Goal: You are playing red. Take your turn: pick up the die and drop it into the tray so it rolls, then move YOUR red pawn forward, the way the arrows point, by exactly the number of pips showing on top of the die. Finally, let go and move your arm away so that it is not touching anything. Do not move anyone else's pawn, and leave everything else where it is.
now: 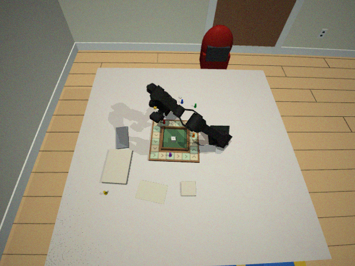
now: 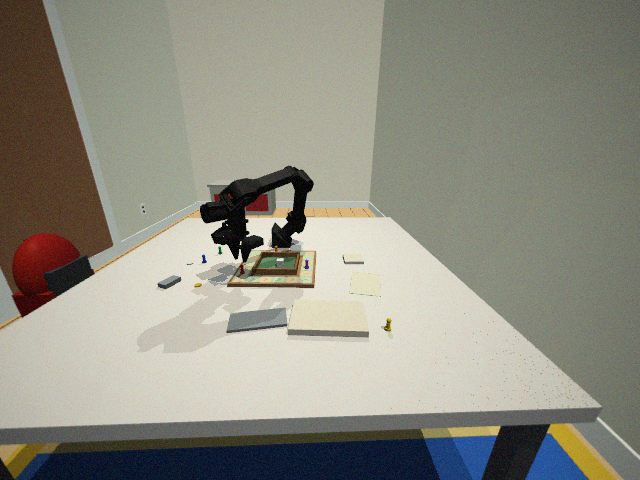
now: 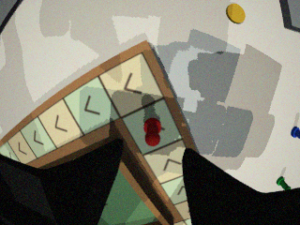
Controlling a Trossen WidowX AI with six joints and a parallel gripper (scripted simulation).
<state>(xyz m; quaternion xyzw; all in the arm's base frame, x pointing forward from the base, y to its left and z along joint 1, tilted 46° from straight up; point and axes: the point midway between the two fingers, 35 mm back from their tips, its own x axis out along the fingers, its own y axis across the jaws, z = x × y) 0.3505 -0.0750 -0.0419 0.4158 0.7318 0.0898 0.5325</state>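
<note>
Right now my gripper tip is 3 cm above the red pawn. The rest, counted from my gripper tip: tray (11 cm to the left, 8 cm behind, 6 cm below); white die (12 cm to the left, 7 cm behind, 4 cm below); yellow token (12 cm to the right, 7 cm ahead, 6 cm below).
</note>
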